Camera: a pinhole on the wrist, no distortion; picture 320 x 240 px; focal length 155.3 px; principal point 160.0 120.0 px. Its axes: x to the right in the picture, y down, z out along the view. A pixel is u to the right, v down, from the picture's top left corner.
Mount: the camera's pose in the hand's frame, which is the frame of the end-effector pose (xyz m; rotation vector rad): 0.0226 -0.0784 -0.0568 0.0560 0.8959 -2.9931
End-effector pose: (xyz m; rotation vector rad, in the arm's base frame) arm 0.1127 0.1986 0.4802 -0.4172 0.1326 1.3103
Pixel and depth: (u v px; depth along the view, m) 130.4 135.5 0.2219
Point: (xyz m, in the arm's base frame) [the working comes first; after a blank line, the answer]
In the camera's frame: -0.0423 0.0221 0.2219

0.3206 0.2530 0.6180
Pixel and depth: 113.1 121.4 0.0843
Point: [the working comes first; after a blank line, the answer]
In the camera's frame: -0.0255 0.0008 0.0843

0.2423 0.2207 0.5062
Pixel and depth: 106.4 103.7 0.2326
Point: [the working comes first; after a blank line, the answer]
In the camera's frame: -0.0803 -0.0244 0.2326

0.2934 0.3059 0.6317
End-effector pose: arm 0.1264 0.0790 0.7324 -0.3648 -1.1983 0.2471
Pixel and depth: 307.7 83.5 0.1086
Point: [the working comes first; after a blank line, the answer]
In the camera's frame: 0.1033 -0.0255 0.1086

0.0553 -0.0538 0.7209
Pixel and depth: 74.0 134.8 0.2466
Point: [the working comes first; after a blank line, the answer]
In the camera's frame: -0.1366 0.0235 0.2466

0.0455 -0.0564 1.0018
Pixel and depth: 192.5 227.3 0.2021
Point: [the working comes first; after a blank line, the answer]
In the camera's frame: 0.0423 0.1396 0.2021

0.0856 -0.2048 0.8475
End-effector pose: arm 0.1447 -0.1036 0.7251 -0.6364 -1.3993 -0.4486
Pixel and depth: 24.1 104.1 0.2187
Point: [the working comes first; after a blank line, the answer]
In the camera's frame: -0.1914 -0.0224 0.2187

-0.0524 -0.1281 0.9627
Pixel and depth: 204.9 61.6 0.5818
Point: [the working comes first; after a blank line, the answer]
In the camera's frame: 0.1682 -0.2188 0.5818

-0.4271 0.0720 0.6173
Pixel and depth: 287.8 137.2 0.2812
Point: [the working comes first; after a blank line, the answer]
In the camera's frame: 0.2314 0.0311 0.2812

-0.1651 -0.2187 0.5569
